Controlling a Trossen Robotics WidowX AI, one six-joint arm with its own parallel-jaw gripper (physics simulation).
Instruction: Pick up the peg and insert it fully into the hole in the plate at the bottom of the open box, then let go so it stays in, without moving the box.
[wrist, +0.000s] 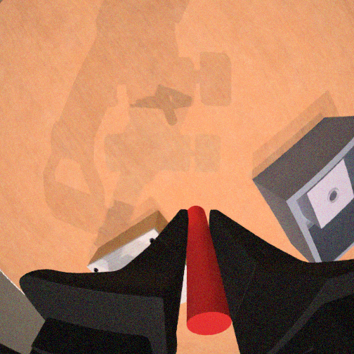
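The red peg (204, 272) is between the black fingers in the lower middle of the wrist view, its round end face toward the camera. My gripper (197, 215) is shut on the peg, with the peg held above the table. The grey open box (287, 155) is at the right, partly cut off by the view's edge. Inside it shows a pale plate (320, 207) with a small round hole. The peg and gripper are to the left of the box and apart from it.
A block with a brown side and a whitish top (124, 250) with small dark holes lies at the lower left, partly hidden behind the left finger. A grey surface shows at the lower left edge. Shadows of the arm fall across the orange-tan table (280, 60).
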